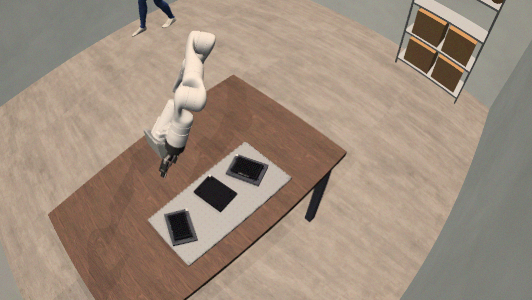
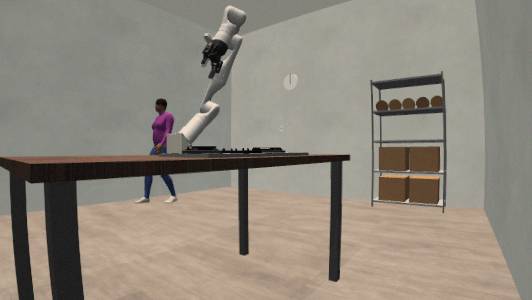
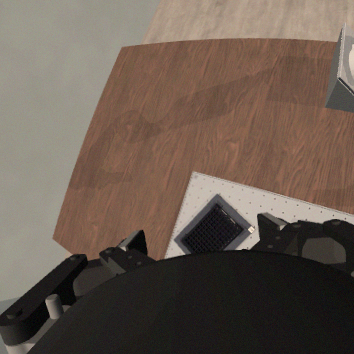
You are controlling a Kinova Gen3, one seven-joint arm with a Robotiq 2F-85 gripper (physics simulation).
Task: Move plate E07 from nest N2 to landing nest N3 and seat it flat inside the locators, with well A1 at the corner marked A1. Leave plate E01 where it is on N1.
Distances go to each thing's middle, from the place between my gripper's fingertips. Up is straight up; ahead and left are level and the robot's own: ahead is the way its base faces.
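Black nest (image 1: 214, 192): 330 mm below my hand, 50 mm ahead of it, 170 mm to the left of it.
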